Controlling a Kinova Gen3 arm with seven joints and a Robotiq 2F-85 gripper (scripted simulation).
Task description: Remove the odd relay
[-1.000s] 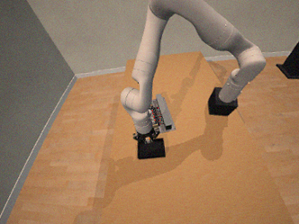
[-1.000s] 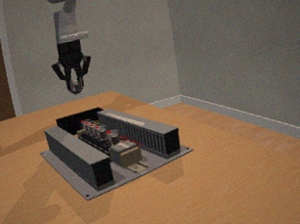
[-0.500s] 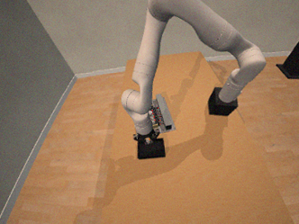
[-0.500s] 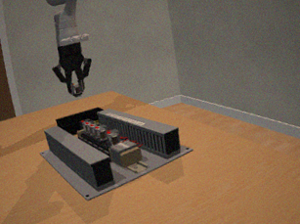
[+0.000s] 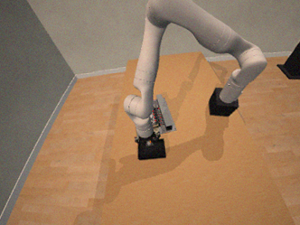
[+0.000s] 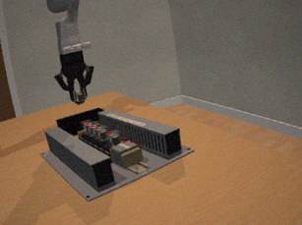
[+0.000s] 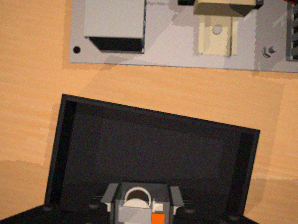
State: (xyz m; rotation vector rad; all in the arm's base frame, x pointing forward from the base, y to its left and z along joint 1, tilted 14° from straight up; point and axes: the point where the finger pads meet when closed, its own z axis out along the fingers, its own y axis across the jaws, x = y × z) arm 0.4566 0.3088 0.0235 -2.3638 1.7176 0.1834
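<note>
My hand is 9 cm above the black parts tray. From my hand the other things lie so: relay: 1 cm below.
</note>
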